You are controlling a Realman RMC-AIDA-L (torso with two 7-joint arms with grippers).
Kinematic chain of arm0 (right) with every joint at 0, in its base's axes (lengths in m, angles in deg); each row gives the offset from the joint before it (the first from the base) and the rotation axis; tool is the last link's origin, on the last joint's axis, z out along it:
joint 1: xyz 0 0 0.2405 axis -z
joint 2: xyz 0 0 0 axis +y
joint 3: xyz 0 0 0.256 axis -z
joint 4: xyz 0 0 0 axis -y
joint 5: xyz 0 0 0.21 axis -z
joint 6: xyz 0 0 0 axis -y
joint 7: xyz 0 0 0.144 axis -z
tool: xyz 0 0 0
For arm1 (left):
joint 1: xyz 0 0 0.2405 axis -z
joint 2: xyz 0 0 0 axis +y
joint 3: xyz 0 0 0.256 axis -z
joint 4: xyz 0 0 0 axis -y
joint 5: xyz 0 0 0.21 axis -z
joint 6: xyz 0 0 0 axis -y
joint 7: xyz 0 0 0.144 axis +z
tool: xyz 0 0 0
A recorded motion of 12 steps. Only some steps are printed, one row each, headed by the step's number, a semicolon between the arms.
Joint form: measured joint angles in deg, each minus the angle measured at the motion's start. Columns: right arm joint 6, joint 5, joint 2, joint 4, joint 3, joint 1, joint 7; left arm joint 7, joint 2, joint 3, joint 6, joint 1, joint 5, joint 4.
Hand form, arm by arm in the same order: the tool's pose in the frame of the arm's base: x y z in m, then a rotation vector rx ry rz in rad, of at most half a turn. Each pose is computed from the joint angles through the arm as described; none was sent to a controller.
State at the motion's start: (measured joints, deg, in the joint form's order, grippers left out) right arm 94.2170 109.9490 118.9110 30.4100 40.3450 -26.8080 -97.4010; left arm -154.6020 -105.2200 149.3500 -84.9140 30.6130 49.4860 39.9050
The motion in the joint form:
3: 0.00 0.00 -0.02 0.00 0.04 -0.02 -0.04; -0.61 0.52 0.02 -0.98 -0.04 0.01 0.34
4: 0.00 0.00 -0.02 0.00 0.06 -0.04 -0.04; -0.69 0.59 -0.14 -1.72 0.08 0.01 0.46
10: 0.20 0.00 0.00 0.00 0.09 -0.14 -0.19; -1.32 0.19 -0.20 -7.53 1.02 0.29 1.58
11: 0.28 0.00 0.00 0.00 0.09 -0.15 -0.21; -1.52 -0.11 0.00 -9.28 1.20 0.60 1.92
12: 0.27 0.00 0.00 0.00 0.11 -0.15 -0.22; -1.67 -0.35 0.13 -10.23 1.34 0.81 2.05
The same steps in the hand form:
3: 0.2718 0.2953 -0.0157 -2.6442 1.2756 0.9618; -0.3384 0.3512 0.1230 -1.7387 -2.1302 -0.5597
4: 0.2716 0.2953 -0.0157 -2.6449 1.2752 0.9616; -0.3365 0.3508 0.1229 -1.7522 -2.1348 -0.5542
10: 0.2707 0.2954 -0.0159 -2.6490 1.2767 0.9647; -0.3196 0.3470 0.1184 -1.8512 -2.1801 -0.5449
11: 0.2705 0.2953 -0.0158 -2.6502 1.2768 0.9658; -0.3146 0.3453 0.1165 -1.8788 -2.1967 -0.5521
12: 0.2705 0.2953 -0.0159 -2.6504 1.2771 0.9654; -0.3114 0.3444 0.1148 -1.8944 -2.2078 -0.5582

